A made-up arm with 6 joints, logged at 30 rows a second.
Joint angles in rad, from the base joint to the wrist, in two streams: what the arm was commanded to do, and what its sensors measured. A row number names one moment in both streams.
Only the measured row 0 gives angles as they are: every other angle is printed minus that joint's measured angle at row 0.
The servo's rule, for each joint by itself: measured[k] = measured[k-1] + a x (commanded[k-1-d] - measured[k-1]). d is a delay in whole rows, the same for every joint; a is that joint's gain. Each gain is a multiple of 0.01, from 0.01 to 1. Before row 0 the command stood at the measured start. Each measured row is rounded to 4 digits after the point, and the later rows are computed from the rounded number. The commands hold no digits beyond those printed.
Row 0, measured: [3.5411 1.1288 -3.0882 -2.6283 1.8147 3.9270]
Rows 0 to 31, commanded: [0.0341 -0.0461 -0.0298 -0.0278 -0.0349 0.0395]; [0.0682 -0.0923 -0.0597 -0.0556 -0.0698 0.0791]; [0.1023 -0.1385 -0.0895 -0.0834 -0.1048 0.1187]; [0.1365 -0.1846 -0.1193 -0.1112 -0.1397 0.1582]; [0.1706 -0.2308 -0.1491 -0.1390 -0.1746 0.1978]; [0.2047 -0.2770 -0.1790 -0.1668 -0.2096 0.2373]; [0.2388 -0.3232 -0.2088 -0.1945 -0.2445 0.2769]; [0.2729 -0.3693 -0.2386 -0.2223 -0.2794 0.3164]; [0.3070 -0.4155 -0.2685 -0.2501 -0.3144 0.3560]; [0.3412 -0.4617 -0.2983 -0.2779 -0.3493 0.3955]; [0.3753 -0.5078 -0.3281 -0.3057 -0.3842 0.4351]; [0.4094 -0.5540 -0.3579 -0.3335 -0.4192 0.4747]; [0.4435 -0.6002 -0.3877 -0.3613 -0.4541 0.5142]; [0.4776 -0.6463 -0.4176 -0.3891 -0.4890 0.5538]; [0.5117 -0.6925 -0.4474 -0.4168 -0.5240 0.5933]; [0.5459 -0.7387 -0.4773 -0.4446 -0.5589 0.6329]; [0.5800 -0.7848 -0.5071 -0.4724 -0.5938 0.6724]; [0.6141 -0.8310 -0.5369 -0.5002 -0.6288 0.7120]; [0.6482 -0.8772 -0.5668 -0.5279 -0.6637 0.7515]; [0.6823 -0.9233 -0.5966 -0.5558 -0.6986 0.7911]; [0.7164 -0.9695 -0.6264 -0.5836 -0.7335 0.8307]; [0.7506 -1.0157 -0.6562 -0.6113 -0.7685 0.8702]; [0.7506 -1.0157 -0.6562 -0.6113 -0.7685 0.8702]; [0.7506 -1.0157 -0.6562 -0.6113 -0.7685 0.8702]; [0.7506 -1.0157 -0.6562 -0.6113 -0.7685 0.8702]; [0.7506 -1.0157 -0.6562 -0.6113 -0.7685 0.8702]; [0.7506 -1.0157 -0.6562 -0.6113 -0.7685 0.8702]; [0.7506 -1.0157 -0.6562 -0.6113 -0.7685 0.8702]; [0.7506 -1.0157 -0.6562 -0.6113 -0.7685 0.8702]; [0.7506 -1.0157 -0.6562 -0.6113 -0.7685 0.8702]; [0.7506 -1.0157 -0.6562 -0.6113 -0.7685 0.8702]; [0.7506 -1.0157 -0.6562 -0.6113 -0.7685 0.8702]
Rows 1 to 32, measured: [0.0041 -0.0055 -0.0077 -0.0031 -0.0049 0.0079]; [0.0118 -0.0159 -0.0212 -0.0089 -0.0140 0.0221]; [0.0227 -0.0306 -0.0390 -0.0171 -0.0267 0.0414]; [0.0364 -0.0491 -0.0599 -0.0275 -0.0425 0.0648]; [0.0525 -0.0709 -0.0831 -0.0398 -0.0610 0.0914]; [0.0708 -0.0956 -0.1080 -0.0538 -0.0818 0.1206]; [0.0910 -0.1229 -0.1342 -0.0693 -0.1046 0.1519]; [0.1128 -0.1525 -0.1613 -0.0861 -0.1291 0.1848]; [0.1361 -0.1841 -0.1892 -0.1041 -0.1550 0.2190]; [0.1607 -0.2174 -0.2176 -0.1232 -0.1822 0.2543]; [0.1865 -0.2522 -0.2463 -0.1433 -0.2105 0.2905]; [0.2132 -0.2884 -0.2753 -0.1642 -0.2397 0.3273]; [0.2408 -0.3258 -0.3045 -0.1859 -0.2697 0.3647]; [0.2692 -0.3643 -0.3339 -0.2083 -0.3004 0.4025]; [0.2983 -0.4037 -0.3634 -0.2312 -0.3317 0.4407]; [0.3280 -0.4439 -0.3930 -0.2547 -0.3635 0.4791]; [0.3582 -0.4848 -0.4227 -0.2786 -0.3957 0.5178]; [0.3889 -0.5263 -0.4524 -0.3030 -0.4283 0.5566]; [0.4200 -0.5684 -0.4821 -0.3277 -0.4613 0.5956]; [0.4515 -0.6110 -0.5119 -0.3528 -0.4945 0.6347]; [0.4833 -0.6540 -0.5417 -0.3782 -0.5280 0.6739]; [0.5154 -0.6974 -0.5715 -0.4038 -0.5617 0.7132]; [0.5436 -0.7356 -0.5935 -0.4266 -0.5907 0.7446]; [0.5684 -0.7692 -0.6098 -0.4469 -0.6156 0.7697]; [0.5903 -0.7988 -0.6219 -0.4650 -0.6370 0.7898]; [0.6095 -0.8248 -0.6308 -0.4811 -0.6554 0.8059]; [0.6264 -0.8477 -0.6374 -0.4954 -0.6712 0.8188]; [0.6413 -0.8679 -0.6423 -0.5081 -0.6848 0.8291]; [0.6544 -0.8856 -0.6459 -0.5195 -0.6965 0.8373]; [0.6659 -0.9012 -0.6486 -0.5296 -0.7066 0.8439]; [0.6761 -0.9149 -0.6506 -0.5386 -0.7153 0.8492]; [0.6850 -0.9270 -0.6521 -0.5466 -0.7227 0.8534]
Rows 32 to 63, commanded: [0.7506 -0.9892 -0.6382 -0.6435 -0.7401 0.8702]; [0.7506 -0.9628 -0.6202 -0.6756 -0.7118 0.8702]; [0.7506 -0.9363 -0.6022 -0.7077 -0.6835 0.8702]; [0.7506 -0.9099 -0.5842 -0.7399 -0.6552 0.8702]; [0.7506 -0.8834 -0.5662 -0.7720 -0.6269 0.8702]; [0.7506 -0.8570 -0.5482 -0.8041 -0.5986 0.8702]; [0.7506 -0.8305 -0.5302 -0.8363 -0.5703 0.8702]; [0.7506 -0.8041 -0.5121 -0.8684 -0.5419 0.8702]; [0.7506 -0.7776 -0.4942 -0.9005 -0.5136 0.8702]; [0.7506 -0.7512 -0.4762 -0.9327 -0.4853 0.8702]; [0.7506 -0.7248 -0.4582 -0.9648 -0.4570 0.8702]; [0.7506 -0.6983 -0.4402 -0.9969 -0.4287 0.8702]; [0.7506 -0.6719 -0.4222 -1.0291 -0.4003 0.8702]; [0.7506 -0.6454 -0.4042 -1.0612 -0.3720 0.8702]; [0.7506 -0.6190 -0.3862 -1.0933 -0.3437 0.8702]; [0.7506 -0.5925 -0.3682 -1.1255 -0.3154 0.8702]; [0.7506 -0.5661 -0.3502 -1.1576 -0.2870 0.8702]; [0.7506 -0.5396 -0.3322 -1.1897 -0.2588 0.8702]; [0.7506 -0.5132 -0.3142 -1.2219 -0.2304 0.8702]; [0.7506 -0.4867 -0.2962 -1.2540 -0.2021 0.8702]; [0.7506 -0.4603 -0.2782 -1.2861 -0.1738 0.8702]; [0.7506 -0.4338 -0.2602 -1.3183 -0.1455 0.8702]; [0.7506 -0.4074 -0.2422 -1.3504 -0.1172 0.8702]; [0.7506 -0.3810 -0.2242 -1.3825 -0.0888 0.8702]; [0.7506 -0.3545 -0.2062 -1.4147 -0.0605 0.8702]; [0.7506 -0.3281 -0.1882 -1.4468 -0.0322 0.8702]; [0.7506 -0.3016 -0.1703 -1.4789 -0.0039 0.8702]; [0.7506 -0.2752 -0.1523 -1.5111 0.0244 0.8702]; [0.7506 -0.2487 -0.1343 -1.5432 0.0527 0.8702]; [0.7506 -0.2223 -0.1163 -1.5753 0.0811 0.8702]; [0.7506 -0.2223 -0.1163 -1.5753 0.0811 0.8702]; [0.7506 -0.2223 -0.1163 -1.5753 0.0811 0.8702]
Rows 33 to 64, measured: [0.6929 -0.9345 -0.6485 -0.5573 -0.7251 0.8568]; [0.6998 -0.9379 -0.6411 -0.5703 -0.7232 0.8595]; [0.7059 -0.9377 -0.6310 -0.5854 -0.7176 0.8616]; [0.7113 -0.9344 -0.6188 -0.6024 -0.7089 0.8633]; [0.7160 -0.9283 -0.6051 -0.6211 -0.6974 0.8647]; [0.7202 -0.9197 -0.5903 -0.6412 -0.6836 0.8658]; [0.7238 -0.9090 -0.5747 -0.6627 -0.6677 0.8667]; [0.7270 -0.8964 -0.5584 -0.6853 -0.6501 0.8674]; [0.7298 -0.8821 -0.5417 -0.7090 -0.6310 0.8680]; [0.7323 -0.8664 -0.5247 -0.7336 -0.6106 0.8684]; [0.7345 -0.8494 -0.5074 -0.7590 -0.5891 0.8688]; [0.7364 -0.8313 -0.4899 -0.7852 -0.5666 0.8691]; [0.7381 -0.8122 -0.4723 -0.8120 -0.5433 0.8693]; [0.7396 -0.7922 -0.4546 -0.8394 -0.5193 0.8695]; [0.7409 -0.7714 -0.4368 -0.8673 -0.4947 0.8696]; [0.7421 -0.7499 -0.4190 -0.8957 -0.4696 0.8697]; [0.7431 -0.7278 -0.4011 -0.9245 -0.4440 0.8698]; [0.7440 -0.7052 -0.3832 -0.9537 -0.4181 0.8699]; [0.7448 -0.6822 -0.3653 -0.9832 -0.3918 0.8700]; [0.7455 -0.6587 -0.3473 -1.0130 -0.3652 0.8700]; [0.7461 -0.6349 -0.3293 -1.0430 -0.3384 0.8700]; [0.7466 -0.6108 -0.3113 -1.0733 -0.3114 0.8700]; [0.7471 -0.5864 -0.2933 -1.1038 -0.2842 0.8700]; [0.7475 -0.5618 -0.2753 -1.1345 -0.2568 0.8700]; [0.7479 -0.5369 -0.2573 -1.1653 -0.2293 0.8700]; [0.7482 -0.5118 -0.2393 -1.1963 -0.2017 0.8700]; [0.7485 -0.4866 -0.2214 -1.2274 -0.1740 0.8700]; [0.7488 -0.4612 -0.2034 -1.2586 -0.1462 0.8700]; [0.7490 -0.4357 -0.1854 -1.2899 -0.1184 0.8700]; [0.7492 -0.4101 -0.1674 -1.3213 -0.0905 0.8700]; [0.7494 -0.3876 -0.1541 -1.3492 -0.0665 0.8700]; [0.7495 -0.3678 -0.1443 -1.3741 -0.0458 0.8700]
